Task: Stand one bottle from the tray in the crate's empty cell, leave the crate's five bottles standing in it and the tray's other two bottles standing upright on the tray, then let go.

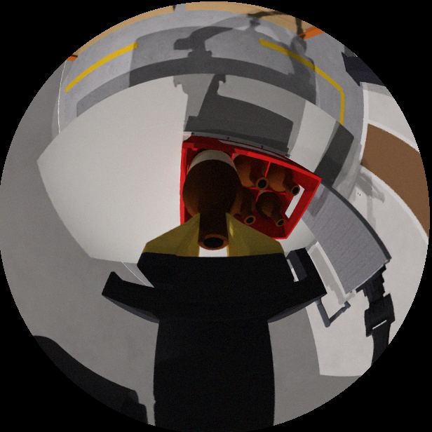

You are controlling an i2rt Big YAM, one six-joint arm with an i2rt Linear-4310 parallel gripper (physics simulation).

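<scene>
My gripper [212, 217] is shut on the neck of a brown bottle [211, 185] with a pale band near its far end. The bottle hangs over the left part of the red crate [304, 206] and hides the cells beneath it; how high its base is above the crate floor I cannot tell. Brown bottles stand in the crate's right part: one at the back middle [250, 171], one at the back right [281, 177], one at the front right [269, 202] and one partly hidden [245, 207] beside the held bottle. A fifth crate bottle and the tray's bottles cannot be made out.
The crate stands on a pale table top [115, 170]. A grey ribbed surface [350, 235] lies to the right of the crate, with a dark jointed object [379, 312] beyond it. A thin grey bar or rail [235, 139] runs along the crate's back side. Shadows fall behind the crate.
</scene>
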